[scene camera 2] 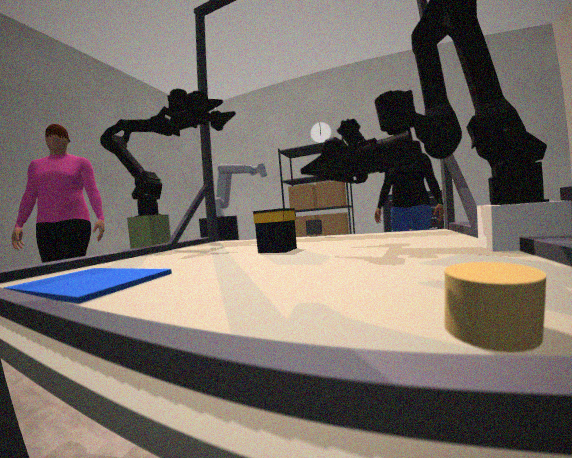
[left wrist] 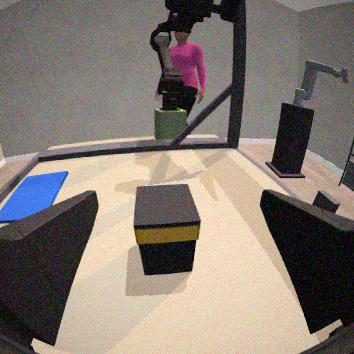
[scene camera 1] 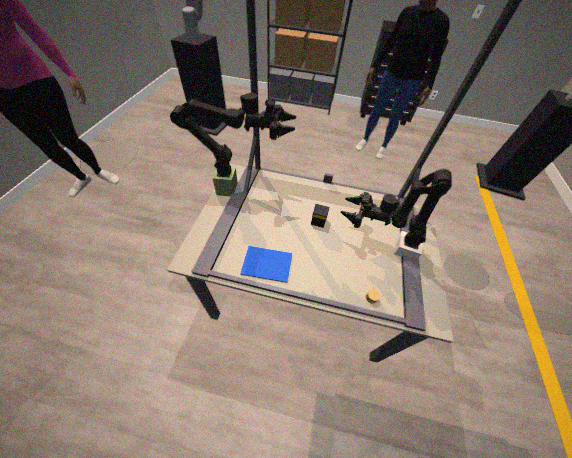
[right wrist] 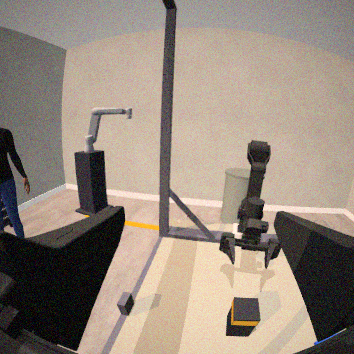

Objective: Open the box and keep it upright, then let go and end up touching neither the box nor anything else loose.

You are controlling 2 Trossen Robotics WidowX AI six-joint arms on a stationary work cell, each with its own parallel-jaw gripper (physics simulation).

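Seen in the pictures: left gripper, fingertip midpoint: (scene camera 2: 310,174) (left wrist: 181,198) (scene camera 1: 343,204) (right wrist: 249,265); right gripper, fingertip midpoint: (scene camera 2: 229,107) (scene camera 1: 295,122) (right wrist: 203,217); left arm's base, origin of the base link: (scene camera 2: 517,203) (scene camera 1: 411,242); right arm's base, origin of the base link: (left wrist: 169,109) (scene camera 1: 224,172).
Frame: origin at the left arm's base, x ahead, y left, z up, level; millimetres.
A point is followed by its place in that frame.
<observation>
The box (scene camera 1: 320,215) {x 442, y 43, z 21 mm} (scene camera 2: 275,231) (left wrist: 166,205) {x 440, y 9, z 26 mm} (right wrist: 246,309) {x 453, y 12, z 26 mm} is small and black with a yellow band below its dark lid. It stands upright on the table with the lid shut. My left gripper (scene camera 1: 345,206) {x 357, y 0, z 93 mm} (scene camera 2: 303,171) {x 357, y 0, z 93 mm} (right wrist: 249,265) {x 357, y 0, z 93 mm} is open and empty. It hangs above the table, to the right of the box in scene camera 1, and its fingers point toward the box, apart from it. In the left wrist view the box shows between and beyond the spread fingers. My right gripper (scene camera 1: 294,123) {x 656, y -99, z 371 mm} (scene camera 2: 229,108) {x 656, y -99, z 371 mm} (right wrist: 203,217) {x 656, y -99, z 371 mm} is open and empty, high up and far from the box.
A flat blue square (scene camera 1: 267,264) {x 584, y 351, z -60 mm} (scene camera 2: 90,283) {x 537, y 359, z -59 mm} (left wrist: 35,195) {x 575, y 324, z -59 mm} and a yellow cylinder (scene camera 1: 373,295) {x 114, y 320, z -32 mm} (scene camera 2: 495,306) {x 116, y 340, z -44 mm} lie toward the near edge in scene camera 1. A small dark block (scene camera 1: 328,178) {x 489, y -291, z -28 mm} (left wrist: 326,201) {x 486, y -292, z -17 mm} (right wrist: 125,303) {x 506, y -290, z -13 mm} sits at the far edge. An upright frame post (scene camera 1: 253,75) {x 906, y -209, z 471 mm} (right wrist: 166,125) {x 78, y -351, z 423 mm} rises beside the table.
</observation>
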